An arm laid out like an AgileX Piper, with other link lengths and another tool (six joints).
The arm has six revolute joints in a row. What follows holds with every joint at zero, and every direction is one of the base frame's. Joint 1 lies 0.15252 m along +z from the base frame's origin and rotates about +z. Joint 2 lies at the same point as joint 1 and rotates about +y. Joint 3 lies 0.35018 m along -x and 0.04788 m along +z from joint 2 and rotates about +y. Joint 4 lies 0.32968 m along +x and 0.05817 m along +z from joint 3 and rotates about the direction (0.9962, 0, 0.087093). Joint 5 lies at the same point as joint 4 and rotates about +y. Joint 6 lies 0.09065 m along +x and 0.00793 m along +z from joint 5 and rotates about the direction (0.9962, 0, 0.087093). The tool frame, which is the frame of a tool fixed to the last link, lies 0.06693 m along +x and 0.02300 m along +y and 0.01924 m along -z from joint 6; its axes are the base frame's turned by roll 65.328, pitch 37.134 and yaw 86.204 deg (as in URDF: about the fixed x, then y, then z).
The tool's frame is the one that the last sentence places.
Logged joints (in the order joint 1, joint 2, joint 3, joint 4, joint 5, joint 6), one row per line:
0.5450, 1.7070, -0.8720, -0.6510, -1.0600, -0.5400
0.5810, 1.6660, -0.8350, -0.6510, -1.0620, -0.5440
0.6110, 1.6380, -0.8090, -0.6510, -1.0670, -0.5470
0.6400, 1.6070, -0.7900, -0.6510, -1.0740, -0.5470
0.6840, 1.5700, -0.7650, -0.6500, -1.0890, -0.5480
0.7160, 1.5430, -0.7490, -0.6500, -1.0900, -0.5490
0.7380, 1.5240, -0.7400, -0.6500, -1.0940, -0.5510
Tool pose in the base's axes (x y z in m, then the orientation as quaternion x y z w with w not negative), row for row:
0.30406, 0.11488, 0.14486, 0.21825, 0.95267, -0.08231, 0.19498
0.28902, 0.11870, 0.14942, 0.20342, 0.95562, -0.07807, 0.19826
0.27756, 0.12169, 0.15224, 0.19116, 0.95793, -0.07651, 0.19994
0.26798, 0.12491, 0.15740, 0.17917, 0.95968, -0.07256, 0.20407
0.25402, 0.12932, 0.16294, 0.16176, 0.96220, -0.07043, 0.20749
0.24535, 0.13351, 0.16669, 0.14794, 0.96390, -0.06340, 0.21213
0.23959, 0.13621, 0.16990, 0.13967, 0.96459, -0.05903, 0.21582
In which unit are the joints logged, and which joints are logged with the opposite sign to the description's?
The joints are logged in radians. Opposite sign: joint 5, joint 6.
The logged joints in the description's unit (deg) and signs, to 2 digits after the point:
31.23, 97.80, -49.96, -37.30, 60.73, 30.94
33.29, 95.45, -47.84, -37.30, 60.85, 31.17
35.01, 93.85, -46.35, -37.30, 61.13, 31.34
36.67, 92.07, -45.26, -37.30, 61.54, 31.34
39.19, 89.95, -43.83, -37.24, 62.40, 31.40
41.02, 88.41, -42.91, -37.24, 62.45, 31.46
42.28, 87.32, -42.40, -37.24, 62.68, 31.57

